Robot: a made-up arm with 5 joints. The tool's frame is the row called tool. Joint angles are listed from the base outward.
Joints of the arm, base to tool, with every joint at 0 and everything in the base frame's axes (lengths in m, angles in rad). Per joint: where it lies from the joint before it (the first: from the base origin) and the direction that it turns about. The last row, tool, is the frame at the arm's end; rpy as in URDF.
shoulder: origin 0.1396 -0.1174 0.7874 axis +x
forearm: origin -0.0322 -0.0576 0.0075 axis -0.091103 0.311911 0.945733
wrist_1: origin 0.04 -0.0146 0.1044 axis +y
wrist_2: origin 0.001 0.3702 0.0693 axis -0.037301 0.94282 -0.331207
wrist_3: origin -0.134 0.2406 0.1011 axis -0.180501 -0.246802 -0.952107
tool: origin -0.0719 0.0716 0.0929 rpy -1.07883 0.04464 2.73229
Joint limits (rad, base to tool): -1.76..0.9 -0.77..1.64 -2.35..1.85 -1..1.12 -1.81..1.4
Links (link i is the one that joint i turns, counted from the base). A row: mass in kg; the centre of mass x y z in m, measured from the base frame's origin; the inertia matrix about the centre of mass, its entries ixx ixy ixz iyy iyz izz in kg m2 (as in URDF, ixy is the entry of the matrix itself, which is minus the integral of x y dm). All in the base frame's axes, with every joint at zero. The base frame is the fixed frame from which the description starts. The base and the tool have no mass.
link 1: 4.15; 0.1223 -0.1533 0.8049; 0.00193 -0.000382 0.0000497 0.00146 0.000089 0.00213
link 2: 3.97; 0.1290 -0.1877 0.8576; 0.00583 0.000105 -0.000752 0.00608 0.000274 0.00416
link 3: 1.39; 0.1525 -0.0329 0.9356; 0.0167 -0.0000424 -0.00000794 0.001 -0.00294 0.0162
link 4: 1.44; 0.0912 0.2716 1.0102; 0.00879 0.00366 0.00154 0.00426 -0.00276 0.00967
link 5: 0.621; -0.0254 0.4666 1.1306; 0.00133 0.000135 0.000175 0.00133 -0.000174 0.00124
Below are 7 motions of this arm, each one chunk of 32 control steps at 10 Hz.
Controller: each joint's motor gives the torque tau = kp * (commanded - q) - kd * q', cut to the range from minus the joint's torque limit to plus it. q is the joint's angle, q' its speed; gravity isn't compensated. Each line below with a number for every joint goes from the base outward.
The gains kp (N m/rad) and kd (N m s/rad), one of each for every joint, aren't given. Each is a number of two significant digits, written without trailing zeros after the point. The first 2 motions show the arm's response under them.
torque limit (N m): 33 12 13 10 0.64
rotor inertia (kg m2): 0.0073 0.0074 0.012 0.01 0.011
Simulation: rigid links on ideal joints. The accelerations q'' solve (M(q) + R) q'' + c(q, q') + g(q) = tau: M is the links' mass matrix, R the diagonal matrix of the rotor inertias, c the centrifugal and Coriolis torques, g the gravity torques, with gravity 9.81 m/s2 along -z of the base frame. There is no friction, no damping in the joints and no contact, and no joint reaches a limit. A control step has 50 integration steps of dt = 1/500 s. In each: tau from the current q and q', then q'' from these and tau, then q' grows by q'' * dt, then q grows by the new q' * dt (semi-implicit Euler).
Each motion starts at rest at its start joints. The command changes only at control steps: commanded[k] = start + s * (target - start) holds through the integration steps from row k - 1 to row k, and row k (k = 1, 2, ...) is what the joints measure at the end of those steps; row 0 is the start. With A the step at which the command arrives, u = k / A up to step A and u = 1 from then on. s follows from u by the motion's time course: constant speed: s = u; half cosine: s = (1 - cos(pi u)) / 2; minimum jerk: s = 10 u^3 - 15 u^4 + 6 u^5; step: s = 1 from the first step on.
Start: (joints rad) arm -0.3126 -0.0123 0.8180 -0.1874 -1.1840
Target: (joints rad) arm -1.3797 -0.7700 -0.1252 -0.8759 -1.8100
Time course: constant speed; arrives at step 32
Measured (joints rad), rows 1 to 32:
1: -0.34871 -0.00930 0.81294 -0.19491 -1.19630
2: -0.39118 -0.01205 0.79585 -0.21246 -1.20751
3: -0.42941 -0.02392 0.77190 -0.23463 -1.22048
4: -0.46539 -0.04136 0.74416 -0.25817 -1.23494
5: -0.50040 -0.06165 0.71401 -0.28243 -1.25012
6: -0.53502 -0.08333 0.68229 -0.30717 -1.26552
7: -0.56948 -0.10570 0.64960 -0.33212 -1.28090
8: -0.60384 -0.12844 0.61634 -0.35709 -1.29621
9: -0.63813 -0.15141 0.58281 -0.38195 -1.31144
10: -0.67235 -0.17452 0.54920 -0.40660 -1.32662
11: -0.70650 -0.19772 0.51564 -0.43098 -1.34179
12: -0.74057 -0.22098 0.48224 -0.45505 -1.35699
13: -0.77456 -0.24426 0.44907 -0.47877 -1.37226
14: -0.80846 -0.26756 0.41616 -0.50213 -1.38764
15: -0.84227 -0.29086 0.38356 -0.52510 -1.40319
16: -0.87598 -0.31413 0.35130 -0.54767 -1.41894
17: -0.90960 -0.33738 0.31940 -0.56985 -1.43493
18: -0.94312 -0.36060 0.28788 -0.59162 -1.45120
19: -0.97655 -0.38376 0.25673 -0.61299 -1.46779
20: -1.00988 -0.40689 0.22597 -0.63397 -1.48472
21: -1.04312 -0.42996 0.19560 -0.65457 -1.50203
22: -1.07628 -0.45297 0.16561 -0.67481 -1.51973
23: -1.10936 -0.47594 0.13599 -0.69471 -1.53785
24: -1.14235 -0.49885 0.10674 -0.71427 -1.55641
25: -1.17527 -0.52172 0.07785 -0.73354 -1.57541
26: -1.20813 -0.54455 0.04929 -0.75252 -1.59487
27: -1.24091 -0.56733 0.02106 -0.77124 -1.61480
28: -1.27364 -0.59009 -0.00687 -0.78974 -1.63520
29: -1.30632 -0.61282 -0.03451 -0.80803 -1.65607
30: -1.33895 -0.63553 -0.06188 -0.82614 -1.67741
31: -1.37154 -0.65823 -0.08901 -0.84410 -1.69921
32: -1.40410 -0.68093 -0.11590 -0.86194 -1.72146
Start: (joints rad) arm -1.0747 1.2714 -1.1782 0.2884 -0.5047
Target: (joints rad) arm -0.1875 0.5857 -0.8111 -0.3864 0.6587
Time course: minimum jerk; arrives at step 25
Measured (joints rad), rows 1 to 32:
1: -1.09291 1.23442 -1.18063 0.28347 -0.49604
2: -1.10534 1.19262 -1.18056 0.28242 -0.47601
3: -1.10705 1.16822 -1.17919 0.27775 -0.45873
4: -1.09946 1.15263 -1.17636 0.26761 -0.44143
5: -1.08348 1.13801 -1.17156 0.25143 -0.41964
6: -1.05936 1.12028 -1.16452 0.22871 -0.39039
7: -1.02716 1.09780 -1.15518 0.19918 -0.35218
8: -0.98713 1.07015 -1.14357 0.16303 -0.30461
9: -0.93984 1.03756 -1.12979 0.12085 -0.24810
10: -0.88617 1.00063 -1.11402 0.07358 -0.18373
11: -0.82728 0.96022 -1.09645 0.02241 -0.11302
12: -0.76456 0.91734 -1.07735 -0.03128 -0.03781
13: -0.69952 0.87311 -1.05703 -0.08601 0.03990
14: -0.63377 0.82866 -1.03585 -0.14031 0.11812
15: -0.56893 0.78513 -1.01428 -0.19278 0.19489
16: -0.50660 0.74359 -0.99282 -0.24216 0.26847
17: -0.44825 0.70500 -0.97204 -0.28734 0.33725
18: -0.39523 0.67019 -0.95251 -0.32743 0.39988
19: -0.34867 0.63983 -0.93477 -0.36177 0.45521
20: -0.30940 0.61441 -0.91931 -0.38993 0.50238
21: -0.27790 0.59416 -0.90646 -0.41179 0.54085
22: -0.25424 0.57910 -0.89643 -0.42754 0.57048
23: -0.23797 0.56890 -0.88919 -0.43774 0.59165
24: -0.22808 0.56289 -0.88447 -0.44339 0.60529
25: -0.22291 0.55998 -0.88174 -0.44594 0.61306
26: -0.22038 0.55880 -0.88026 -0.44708 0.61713
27: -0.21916 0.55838 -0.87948 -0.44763 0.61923
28: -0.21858 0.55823 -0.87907 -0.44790 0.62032
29: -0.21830 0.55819 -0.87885 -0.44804 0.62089
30: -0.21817 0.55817 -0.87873 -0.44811 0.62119
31: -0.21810 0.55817 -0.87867 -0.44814 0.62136
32: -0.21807 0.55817 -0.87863 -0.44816 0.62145
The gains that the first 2 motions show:
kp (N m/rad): 180 77 51 42 4.5
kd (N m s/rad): 26 13 9.4 4.3 0.91
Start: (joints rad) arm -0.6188 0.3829 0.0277 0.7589 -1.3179
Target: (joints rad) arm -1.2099 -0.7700 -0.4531 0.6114 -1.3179
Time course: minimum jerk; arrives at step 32
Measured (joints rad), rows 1 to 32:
1: -0.64681 0.39042 0.03862 0.77400 -1.31496
2: -0.66925 0.39210 0.04988 0.78752 -1.31250
3: -0.68072 0.39038 0.05535 0.79170 -1.31107
4: -0.68816 0.38560 0.05585 0.79101 -1.30970
5: -0.69553 0.37648 0.05266 0.78845 -1.30839
6: -0.70475 0.36209 0.04636 0.78491 -1.30712
7: -0.71672 0.34196 0.03705 0.78041 -1.30578
8: -0.73180 0.31590 0.02467 0.77479 -1.30423
9: -0.75012 0.28389 0.00916 0.76794 -1.30237
10: -0.77161 0.24608 -0.00945 0.75982 -1.30013
11: -0.79611 0.20280 -0.03109 0.75043 -1.29746
12: -0.82333 0.15450 -0.05558 0.73983 -1.29436
13: -0.85292 0.10179 -0.08267 0.72812 -1.29084
14: -0.88446 0.04538 -0.11202 0.71546 -1.28692
15: -0.91747 -0.01393 -0.14323 0.70203 -1.28266
16: -0.95146 -0.07525 -0.17580 0.68809 -1.27816
17: -0.98590 -0.13767 -0.20920 0.67391 -1.27351
18: -1.02024 -0.20022 -0.24285 0.65979 -1.26884
19: -1.05397 -0.26197 -0.27615 0.64604 -1.26428
20: -1.08655 -0.32196 -0.30850 0.63294 -1.25997
21: -1.11750 -0.37931 -0.33935 0.62075 -1.25601
22: -1.14638 -0.43316 -0.36820 0.60968 -1.25251
23: -1.17280 -0.48278 -0.39464 0.59988 -1.24951
24: -1.19642 -0.52752 -0.41833 0.59142 -1.24705
25: -1.21702 -0.56686 -0.43906 0.58433 -1.24511
26: -1.23443 -0.60047 -0.45671 0.57857 -1.24365
27: -1.24861 -0.62816 -0.47125 0.57407 -1.24259
28: -1.25961 -0.64997 -0.48278 0.57072 -1.24188
29: -1.26763 -0.66618 -0.49149 0.56838 -1.24143
30: -1.27298 -0.67733 -0.49767 0.56688 -1.24118
31: -1.27614 -0.68422 -0.50173 0.56605 -1.24107
32: -1.27773 -0.68799 -0.50420 0.56565 -1.24106

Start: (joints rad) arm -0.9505 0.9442 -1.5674 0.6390 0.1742
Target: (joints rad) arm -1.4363 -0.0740 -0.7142 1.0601 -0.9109
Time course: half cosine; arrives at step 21
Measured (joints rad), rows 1 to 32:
1: -0.97012 0.91098 -1.57599 0.62663 0.18285
2: -0.98872 0.86773 -1.57823 0.62200 0.19159
3: -1.00467 0.83369 -1.56890 0.62895 0.18547
4: -1.02163 0.80159 -1.54893 0.64318 0.16500
5: -1.04178 0.76517 -1.51934 0.66268 0.13296
6: -1.06589 0.72195 -1.48105 0.68654 0.09131
7: -1.09388 0.67173 -1.43503 0.71407 0.04133
8: -1.12529 0.61539 -1.38241 0.74454 -0.01589
9: -1.15946 0.55421 -1.32449 0.77710 -0.07926
10: -1.19559 0.48967 -1.26271 0.81084 -0.14759
11: -1.23284 0.42331 -1.19863 0.84483 -0.21956
12: -1.27034 0.35667 -1.13383 0.87816 -0.29371
13: -1.30721 0.29128 -1.06986 0.91003 -0.36850
14: -1.34260 0.22855 -1.00822 0.93972 -0.44226
15: -1.37572 0.16982 -0.95026 0.96664 -0.51330
16: -1.40584 0.11629 -0.89723 0.99033 -0.57992
17: -1.43233 0.06905 -0.85017 1.01041 -0.64047
18: -1.45465 0.02904 -0.81001 1.02661 -0.69347
19: -1.47236 -0.00289 -0.77748 1.03873 -0.73761
20: -1.48513 -0.02608 -0.75316 1.04664 -0.77179
21: -1.49274 -0.04001 -0.73744 1.05027 -0.79515
22: -1.49637 -0.04627 -0.72896 1.05054 -0.80944
23: -1.49806 -0.04840 -0.72474 1.04950 -0.81808
24: -1.49887 -0.04899 -0.72263 1.04859 -0.82324
25: -1.49925 -0.04912 -0.72150 1.04811 -0.82631
26: -1.49942 -0.04913 -0.72086 1.04791 -0.82812
27: -1.49949 -0.04913 -0.72049 1.04783 -0.82920
28: -1.49952 -0.04912 -0.72027 1.04781 -0.82983
29: -1.49954 -0.04911 -0.72015 1.04779 -0.83021
30: -1.49954 -0.04910 -0.72008 1.04779 -0.83043
31: -1.49955 -0.04909 -0.72004 1.04779 -0.83055
32: -1.49955 -0.04908 -0.72001 1.04778 -0.83063

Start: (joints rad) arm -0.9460 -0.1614 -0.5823 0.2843 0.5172
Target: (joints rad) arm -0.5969 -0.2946 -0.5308 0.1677 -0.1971
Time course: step
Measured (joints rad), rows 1 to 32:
1: -0.82675 -0.20196 -0.59430 0.16921 0.33808
2: -0.73266 -0.23288 -0.58208 0.15305 0.12396
3: -0.68768 -0.25216 -0.57752 0.14342 0.00380
4: -0.66876 -0.26035 -0.57942 0.13296 -0.06564
5: -0.66122 -0.26312 -0.58310 0.12529 -0.10592
6: -0.65816 -0.26409 -0.58624 0.12108 -0.12903
7: -0.65681 -0.26459 -0.58835 0.11919 -0.14216
8: -0.65616 -0.26493 -0.58963 0.11845 -0.14959
9: -0.65583 -0.26516 -0.59040 0.11818 -0.15379
10: -0.65566 -0.26531 -0.59085 0.11808 -0.15616
11: -0.65558 -0.26540 -0.59112 0.11804 -0.15751
12: -0.65554 -0.26546 -0.59128 0.11801 -0.15828
13: -0.65552 -0.26548 -0.59138 0.11801 -0.15872
14: -0.65551 -0.26550 -0.59144 0.11800 -0.15897
15: -0.65550 -0.26551 -0.59147 0.11800 -0.15912
16: -0.65550 -0.26552 -0.59150 0.11800 -0.15920
17: -0.65550 -0.26552 -0.59151 0.11800 -0.15924
18: -0.65549 -0.26552 -0.59151 0.11800 -0.15927
19: -0.65549 -0.26552 -0.59152 0.11800 -0.15929
20: -0.65549 -0.26552 -0.59152 0.11800 -0.15929
21: -0.65549 -0.26552 -0.59152 0.11800 -0.15930
22: -0.65549 -0.26552 -0.59152 0.11800 -0.15930
23: -0.65549 -0.26552 -0.59152 0.11800 -0.15930
24: -0.65549 -0.26552 -0.59152 0.11800 -0.15931
25: -0.65549 -0.26552 -0.59152 0.11800 -0.15931
26: -0.65549 -0.26552 -0.59152 0.11800 -0.15931
27: -0.65549 -0.26552 -0.59152 0.11800 -0.15931
28: -0.65549 -0.26552 -0.59152 0.11800 -0.15931
29: -0.65549 -0.26552 -0.59152 0.11800 -0.15931
30: -0.65549 -0.26552 -0.59152 0.11800 -0.15931
31: -0.65549 -0.26552 -0.59152 0.11800 -0.15931
32: -0.65549 -0.26552 -0.59152 0.11800 -0.15931

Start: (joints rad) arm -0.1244 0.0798 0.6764 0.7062 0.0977
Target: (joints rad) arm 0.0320 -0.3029 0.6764 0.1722 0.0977
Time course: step
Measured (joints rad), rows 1 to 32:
1: -0.08827 -0.03204 0.70292 0.41765 0.23887
2: -0.03386 -0.14636 0.70234 0.27336 0.20654
3: -0.00822 -0.21127 0.70420 0.22371 0.17495
4: 0.00161 -0.24309 0.70476 0.20507 0.16148
5: 0.00507 -0.25744 0.70385 0.19648 0.15545
6: 0.00610 -0.26358 0.70247 0.19208 0.15259
7: 0.00630 -0.26617 0.70124 0.18984 0.15117
8: 0.00627 -0.26729 0.70033 0.18874 0.15043
9: 0.00621 -0.26780 0.69973 0.18823 0.15004
10: 0.00616 -0.26805 0.69935 0.18799 0.14982
11: 0.00613 -0.26818 0.69911 0.18789 0.14969
12: 0.00611 -0.26825 0.69897 0.18784 0.14961
13: 0.00610 -0.26829 0.69888 0.18781 0.14957
14: 0.00610 -0.26831 0.69882 0.18780 0.14954
15: 0.00610 -0.26832 0.69879 0.18779 0.14952
16: 0.00609 -0.26833 0.69877 0.18779 0.14951
17: 0.00609 -0.26833 0.69876 0.18779 0.14951
18: 0.00609 -0.26833 0.69875 0.18779 0.14950
19: 0.00609 -0.26833 0.69875 0.18779 0.14950
20: 0.00609 -0.26833 0.69874 0.18779 0.14950
21: 0.00609 -0.26833 0.69874 0.18779 0.14950
22: 0.00609 -0.26833 0.69874 0.18779 0.14950
23: 0.00609 -0.26833 0.69874 0.18779 0.14950
24: 0.00609 -0.26833 0.69874 0.18779 0.14950
25: 0.00609 -0.26833 0.69874 0.18779 0.14950
26: 0.00609 -0.26833 0.69874 0.18779 0.14950
27: 0.00609 -0.26833 0.69874 0.18779 0.14950
28: 0.00609 -0.26833 0.69874 0.18779 0.14950
29: 0.00609 -0.26833 0.69874 0.18779 0.14950
30: 0.00609 -0.26833 0.69874 0.18779 0.14950
31: 0.00609 -0.26833 0.69874 0.18779 0.14950
32: 0.00609 -0.26833 0.69874 0.18779 0.14950

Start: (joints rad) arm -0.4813 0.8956 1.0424 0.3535 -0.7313
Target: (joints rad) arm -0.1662 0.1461 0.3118 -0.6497 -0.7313
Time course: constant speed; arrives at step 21
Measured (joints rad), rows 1 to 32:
1: -0.49882 0.88014 1.05374 0.35962 -0.72588
2: -0.50934 0.84762 1.05667 0.34884 -0.72328
3: -0.50570 0.81346 1.04201 0.31162 -0.72254
4: -0.49440 0.78084 1.01608 0.26323 -0.72176
5: -0.48018 0.74871 0.98445 0.21210 -0.72095
6: -0.46506 0.71627 0.94993 0.16064 -0.72022
7: -0.44965 0.68331 0.91371 0.10899 -0.71958
8: -0.43407 0.64989 0.87624 0.05683 -0.71897
9: -0.41833 0.61611 0.83774 0.00397 -0.71832
10: -0.40243 0.58204 0.79833 -0.04964 -0.71759
11: -0.38638 0.54770 0.75813 -0.10398 -0.71677
12: -0.37021 0.51313 0.71722 -0.15897 -0.71583
13: -0.35393 0.47835 0.67572 -0.21451 -0.71478
14: -0.33757 0.44339 0.63373 -0.27046 -0.71360
15: -0.32116 0.40827 0.59137 -0.32669 -0.71231
16: -0.30471 0.37302 0.54877 -0.38305 -0.71092
17: -0.28825 0.33767 0.50606 -0.43938 -0.70943
18: -0.27180 0.30226 0.46338 -0.49552 -0.70788
19: -0.25538 0.26682 0.42085 -0.55133 -0.70628
20: -0.23900 0.23137 0.37861 -0.60667 -0.70467
21: -0.22266 0.19595 0.33675 -0.66142 -0.70308
22: -0.21443 0.17603 0.30994 -0.68542 -0.70121
23: -0.21015 0.16486 0.29409 -0.69430 -0.69977
24: -0.20787 0.15878 0.28468 -0.69767 -0.69886
25: -0.20667 0.15559 0.27903 -0.69910 -0.69830
26: -0.20603 0.15394 0.27563 -0.69976 -0.69797
27: -0.20569 0.15308 0.27358 -0.70008 -0.69777
28: -0.20551 0.15264 0.27234 -0.70024 -0.69766
29: -0.20541 0.15240 0.27161 -0.70032 -0.69759
30: -0.20536 0.15227 0.27117 -0.70036 -0.69754
31: -0.20533 0.15221 0.27091 -0.70038 -0.69752
32: -0.20531 0.15217 0.27076 -0.70039 -0.69751

